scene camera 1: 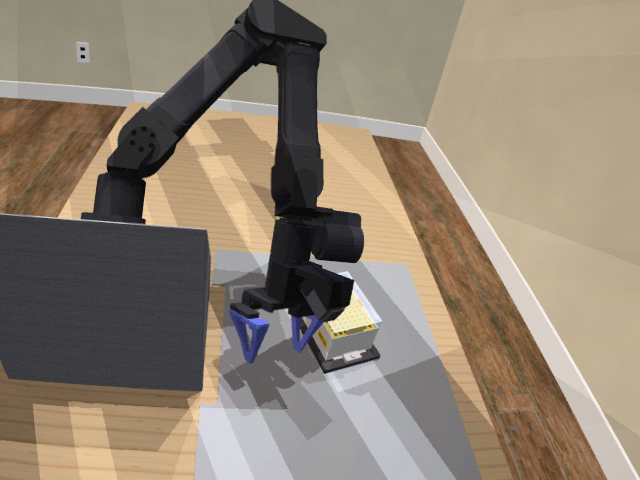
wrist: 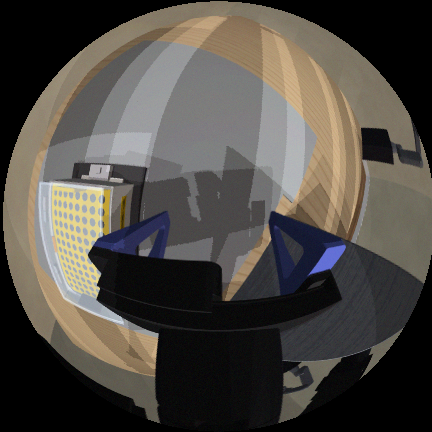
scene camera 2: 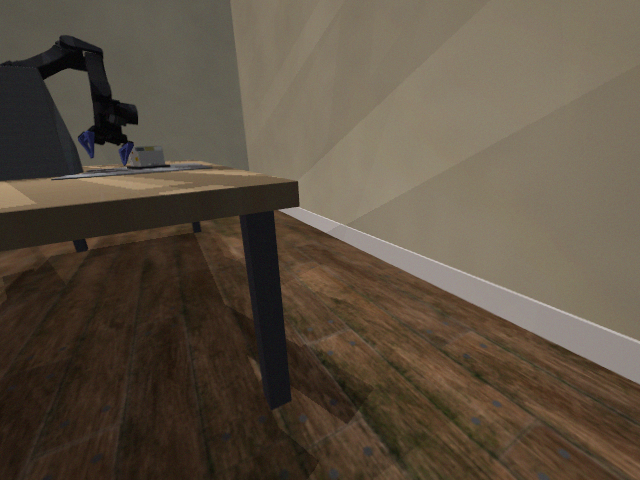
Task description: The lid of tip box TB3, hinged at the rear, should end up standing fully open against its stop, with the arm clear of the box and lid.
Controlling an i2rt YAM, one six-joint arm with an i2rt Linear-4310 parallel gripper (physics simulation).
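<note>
Tip box TB3, pale-walled with a yellow dotted rack inside, stands upright on a dark base. Its clear lid appears lowered over the rack; its exact angle is hard to tell. A pale latch shows at the box's near end in scene camera 1. My gripper is open and empty, with blue fingers pointing down left of the box. The right finger overlaps the box's side in scene camera 1; contact cannot be told. The wrist hides the box's rear left part there.
A large dark grey block stands left of the gripper. The box is on a grey mat on the wooden table. A wall rises beyond the table's right side.
</note>
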